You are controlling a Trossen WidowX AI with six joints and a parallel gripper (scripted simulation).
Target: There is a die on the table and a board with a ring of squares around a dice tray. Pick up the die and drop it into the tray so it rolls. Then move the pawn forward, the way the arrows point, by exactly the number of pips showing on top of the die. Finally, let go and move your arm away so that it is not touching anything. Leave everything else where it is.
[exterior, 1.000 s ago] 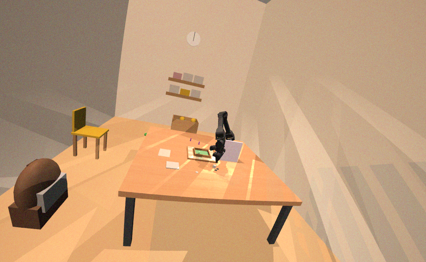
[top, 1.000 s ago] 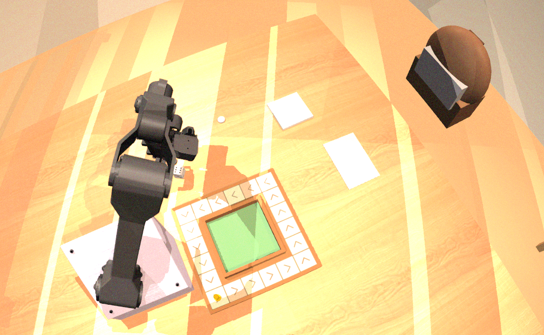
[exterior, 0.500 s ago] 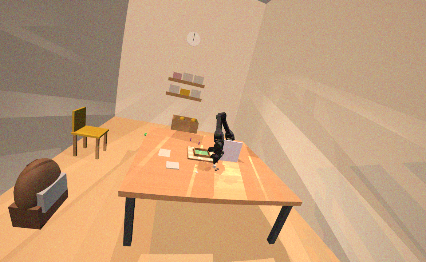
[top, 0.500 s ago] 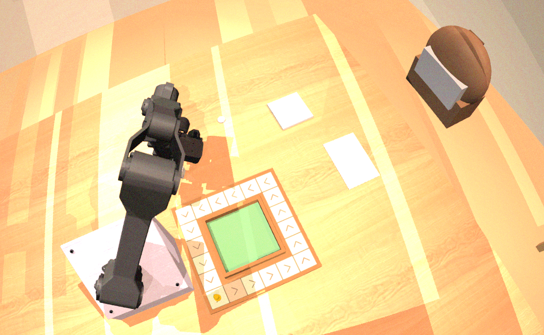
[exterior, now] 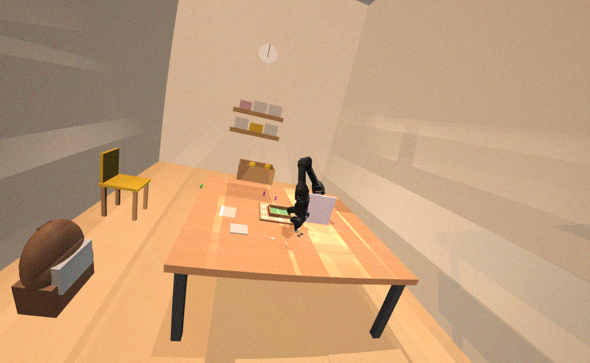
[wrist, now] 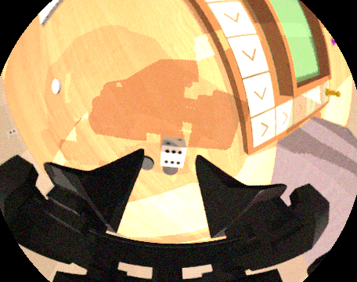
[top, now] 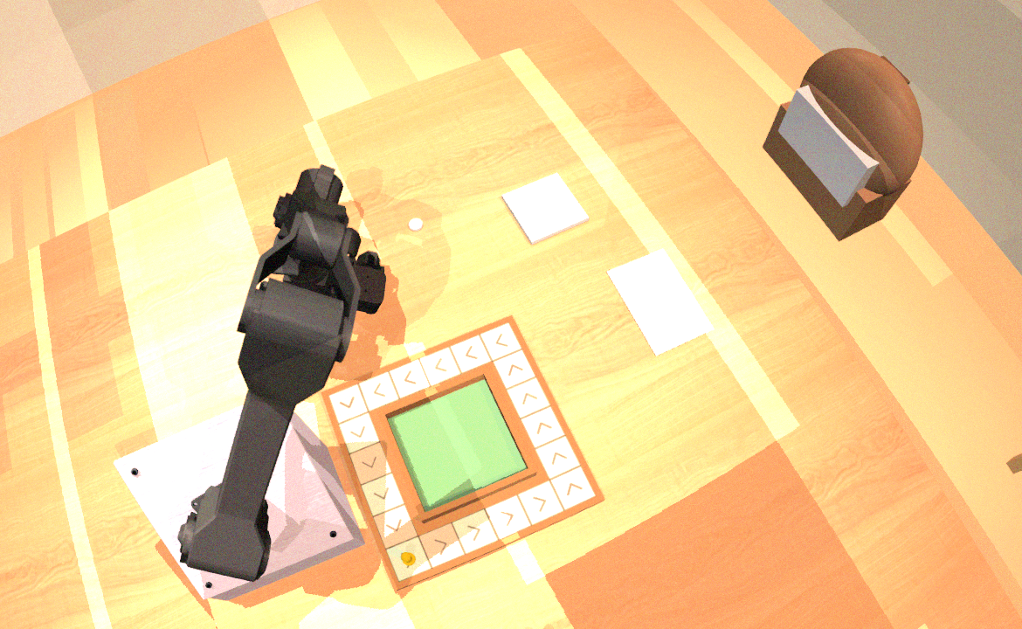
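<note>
The white die is 1 cm below my gripper tip. From my gripper tip the other things lie so: white disc: 18 cm ahead, 9 cm to the left, 2 cm below; dice tray: 6 cm ahead, 25 cm to the right, 2 cm below; yellow pawn: 7 cm behind, 34 cm to the right.
</note>
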